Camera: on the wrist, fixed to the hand. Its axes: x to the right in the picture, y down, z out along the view.
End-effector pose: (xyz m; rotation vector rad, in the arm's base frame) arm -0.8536 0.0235 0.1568 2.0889 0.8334 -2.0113
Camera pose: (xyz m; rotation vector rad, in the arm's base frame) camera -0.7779 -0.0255 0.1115 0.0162 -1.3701 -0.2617
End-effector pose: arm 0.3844 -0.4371 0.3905 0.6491 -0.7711 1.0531
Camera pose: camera 0.3190 -0.3606 0.3976 0.5668 1.2792 -1.3050
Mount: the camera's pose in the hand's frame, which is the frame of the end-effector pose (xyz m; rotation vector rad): 0.0258 0.0890 -0.0400 0.2334 1.0069 -2.8798
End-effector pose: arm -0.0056 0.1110 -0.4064 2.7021 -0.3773 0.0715
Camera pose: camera -0.0048 0.0424 -0.3324 0.5459 3.0572 0.4311
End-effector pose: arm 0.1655 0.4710 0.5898 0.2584 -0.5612 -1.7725
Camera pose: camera 0.2519 0.4205 0.6028 -1.2108 -0.5304 1.2227
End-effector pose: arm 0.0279 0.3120 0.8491 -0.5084 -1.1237 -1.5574
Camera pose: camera 0.1112 0.2685 0.8859 -1.7382 0.2293 1.4383
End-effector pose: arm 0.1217 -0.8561 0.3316 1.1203 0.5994 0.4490
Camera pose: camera 0.1120 -0.7791 0.3961 -0.7361 2.2864 -1.7089
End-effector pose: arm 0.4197 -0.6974 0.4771 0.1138 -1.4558 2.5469
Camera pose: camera 0.3768 -0.7033 0.3860 0.3823 0.2332 -0.0221
